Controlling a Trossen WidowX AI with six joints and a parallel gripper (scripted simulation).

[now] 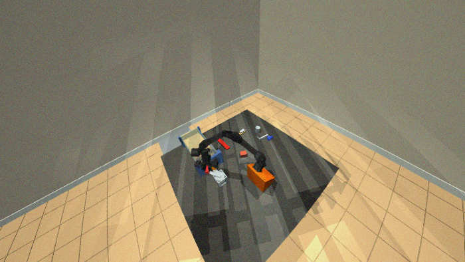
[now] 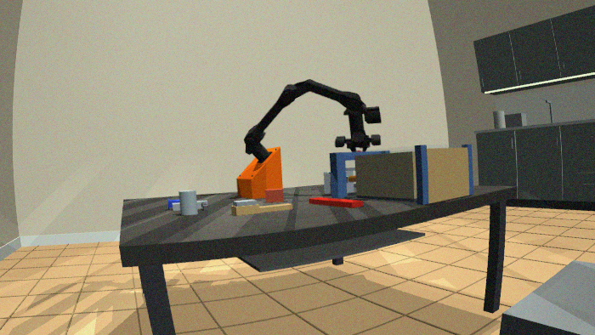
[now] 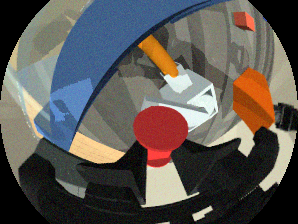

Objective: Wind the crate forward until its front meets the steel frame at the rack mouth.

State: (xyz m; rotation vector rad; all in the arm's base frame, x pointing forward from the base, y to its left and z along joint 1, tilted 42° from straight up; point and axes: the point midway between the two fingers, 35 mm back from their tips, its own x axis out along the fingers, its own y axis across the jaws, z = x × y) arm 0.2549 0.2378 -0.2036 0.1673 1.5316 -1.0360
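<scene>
My gripper tip is now 9 cm past the grey winch, 8 cm to the left of it and 10 cm above it. The rest, counted from my gripper tip: wooden-handled tool: 28 cm ahead, 54 cm to the right, 11 cm below; then clear-panelled cubby: 33 cm ahead, 6 cm to the right, 1 cm below; then flat red bar: 30 cm ahead, 31 cm to the right, 12 cm below.
</scene>
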